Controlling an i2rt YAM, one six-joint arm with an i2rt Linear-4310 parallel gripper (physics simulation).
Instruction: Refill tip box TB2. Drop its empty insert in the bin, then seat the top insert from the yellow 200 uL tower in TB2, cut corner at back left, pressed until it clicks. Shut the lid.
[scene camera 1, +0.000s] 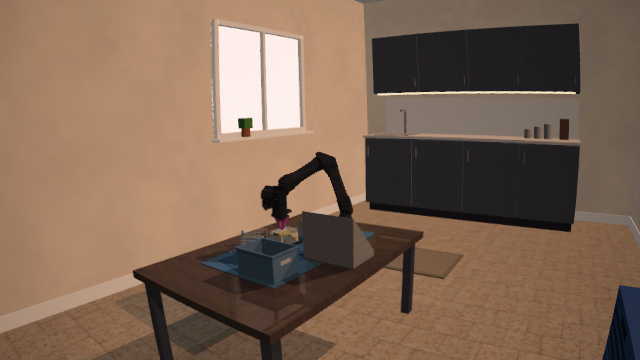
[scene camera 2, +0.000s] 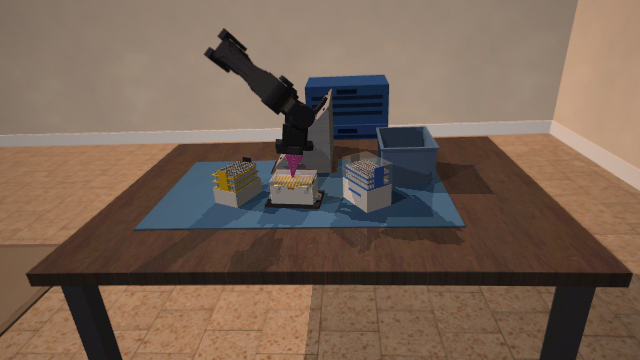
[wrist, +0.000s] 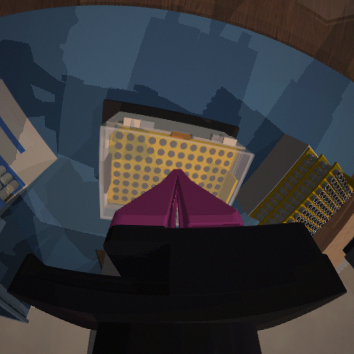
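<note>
The tip box TB2 (scene camera 1: 285, 239) (scene camera 2: 293, 195) stands on a dark base at the mat's middle. A yellow perforated insert (scene camera 2: 302, 181) (wrist: 142, 159) lies in it, with a pale cut corner at its right edge in the wrist view. A clear lid outline (wrist: 102, 172) surrounds the insert; whether the lid is fully down is unclear. My gripper (scene camera 1: 282, 228) (scene camera 2: 293, 176) (wrist: 176, 175) is shut and empty, its magenta tips pointing down at or just above the box top; contact is unclear. The yellow tower (scene camera 2: 236, 181) (wrist: 300, 192) holds stacked inserts of tips. The bin (scene camera 1: 266, 264) (scene camera 2: 409, 162) stands at the mat's back right in scene camera 2.
A blue tip tower (scene camera 2: 367, 186) (wrist: 30, 142) under a clear cover stands right of TB2 in scene camera 2. A grey slanted panel (scene camera 1: 327, 239) (scene camera 2: 322, 147) stands behind the box. These stand around the blue mat (scene camera 2: 175, 210) on the brown table (scene camera 2: 320, 255).
</note>
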